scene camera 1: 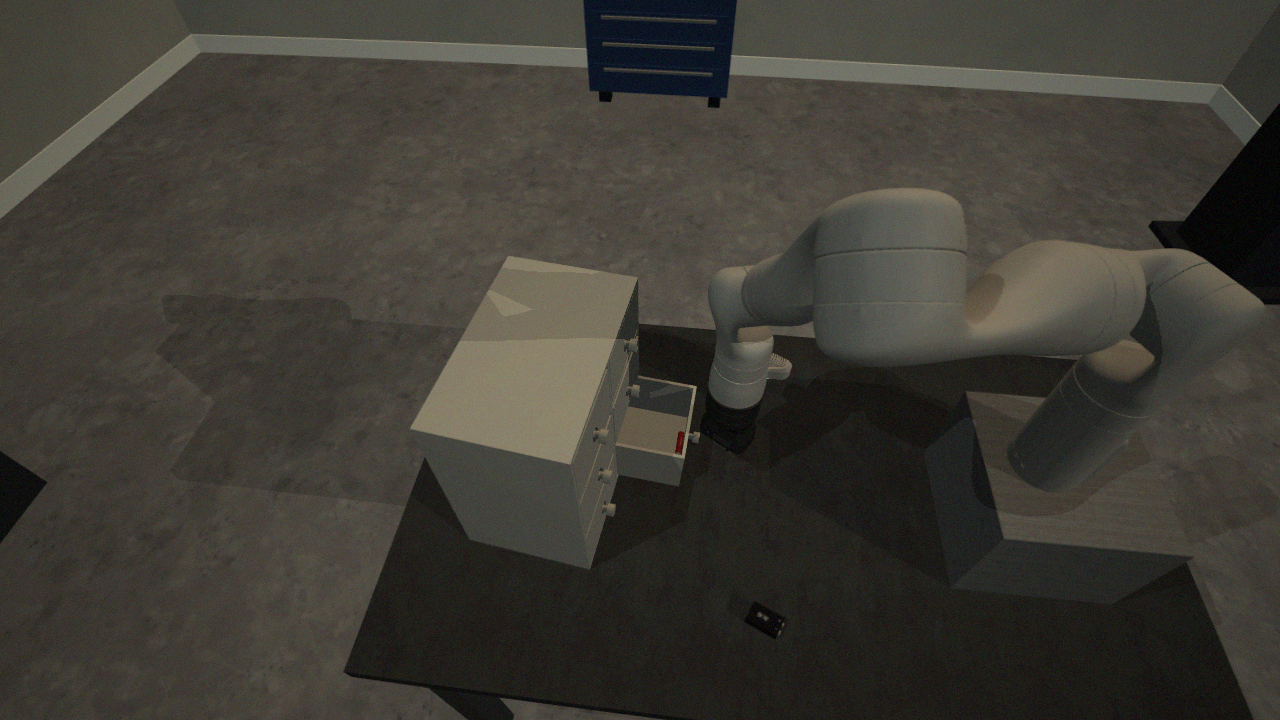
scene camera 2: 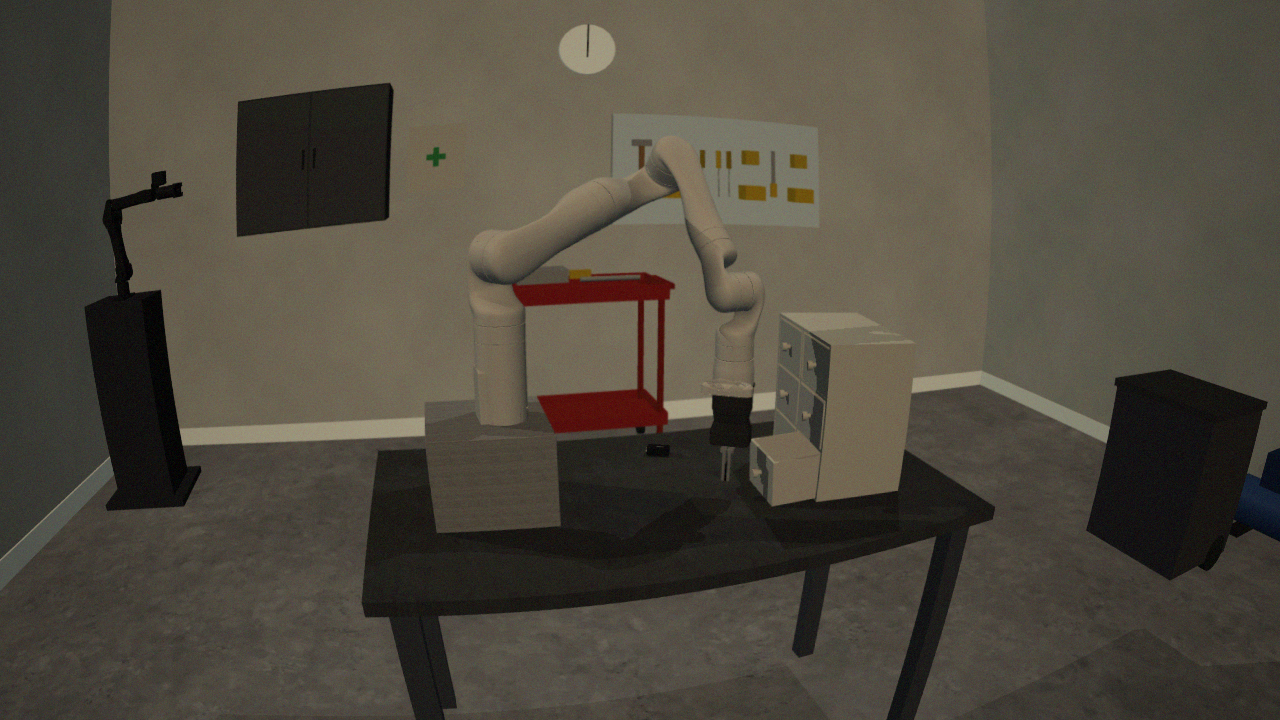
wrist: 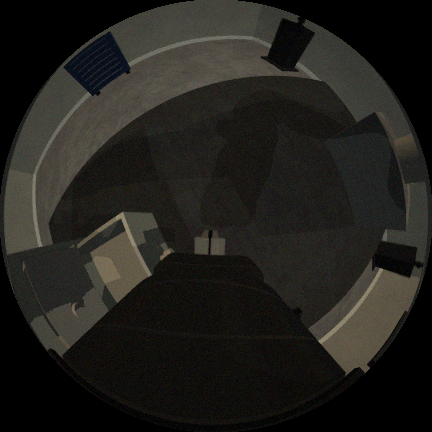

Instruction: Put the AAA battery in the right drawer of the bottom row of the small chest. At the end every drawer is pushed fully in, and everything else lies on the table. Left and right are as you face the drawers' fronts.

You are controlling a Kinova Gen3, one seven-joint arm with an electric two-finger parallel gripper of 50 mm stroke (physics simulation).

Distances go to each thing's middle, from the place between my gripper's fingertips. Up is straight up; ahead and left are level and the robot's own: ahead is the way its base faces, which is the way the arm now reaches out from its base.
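White chest [scene camera 2: 870, 373]: 120 mm above my hand, 270 mm ahead, 20 mm to the left. Black block [scene camera 1: 759, 617]: 260 mm to the left of my hand, 30 mm behind, 30 mm below.
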